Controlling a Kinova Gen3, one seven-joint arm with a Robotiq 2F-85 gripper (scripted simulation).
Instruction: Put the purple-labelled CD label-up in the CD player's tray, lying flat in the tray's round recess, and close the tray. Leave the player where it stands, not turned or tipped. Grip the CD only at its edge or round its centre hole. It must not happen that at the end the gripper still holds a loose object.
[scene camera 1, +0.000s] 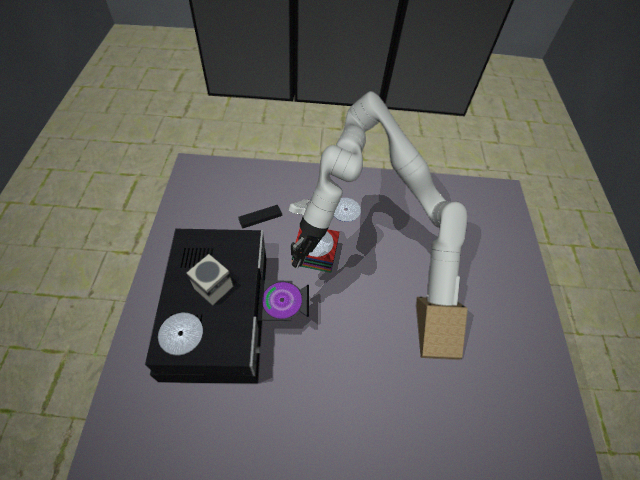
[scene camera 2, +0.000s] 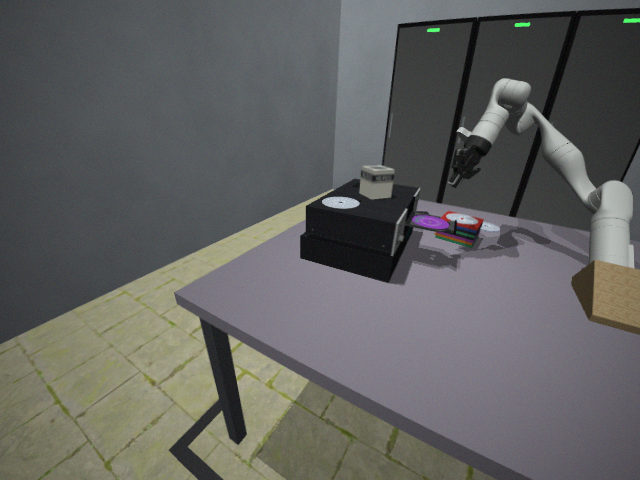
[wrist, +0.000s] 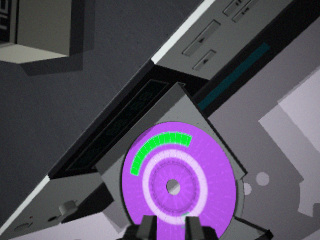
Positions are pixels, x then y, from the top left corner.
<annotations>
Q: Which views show the black CD player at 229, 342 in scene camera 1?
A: Scene camera 1, scene camera 2 and the wrist view: all of them.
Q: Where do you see a black CD player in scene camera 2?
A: At 373, 224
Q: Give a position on a purple-labelled CD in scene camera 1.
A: At 271, 302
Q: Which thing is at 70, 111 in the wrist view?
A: A black CD player.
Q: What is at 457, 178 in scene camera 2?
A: My gripper.
</annotations>
